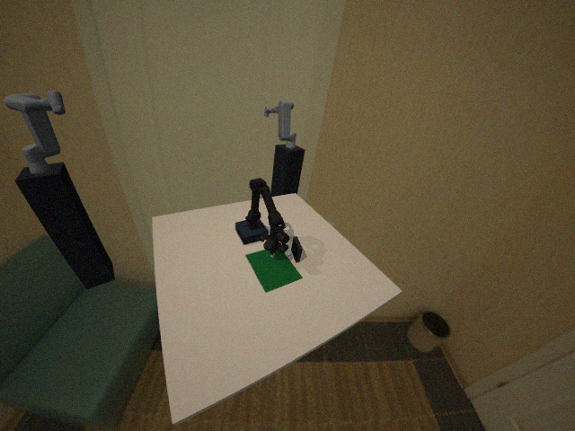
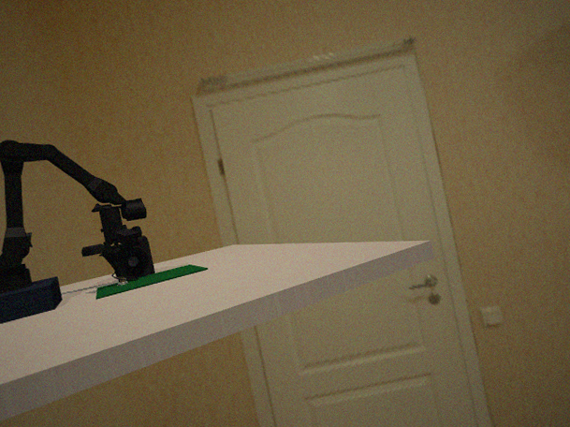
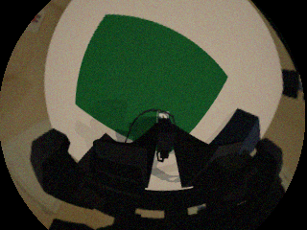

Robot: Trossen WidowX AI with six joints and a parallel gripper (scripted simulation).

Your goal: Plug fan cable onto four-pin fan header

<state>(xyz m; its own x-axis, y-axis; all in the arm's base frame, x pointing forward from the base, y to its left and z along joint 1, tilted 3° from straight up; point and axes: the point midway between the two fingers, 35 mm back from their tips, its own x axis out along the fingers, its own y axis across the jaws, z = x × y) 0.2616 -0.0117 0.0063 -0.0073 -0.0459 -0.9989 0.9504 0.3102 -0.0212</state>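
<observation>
Now: gripper tip 40 mm above the pale fan header and 10 mm to the right of it. Round my gripper tip: dark fan plug: 10 mm to the left, 10 mm above; then green board: 70 mm ahead, 50 mm below, 40 mm to the right; then black fan: 130 mm to the left, 70 mm ahead, 20 mm above.
</observation>
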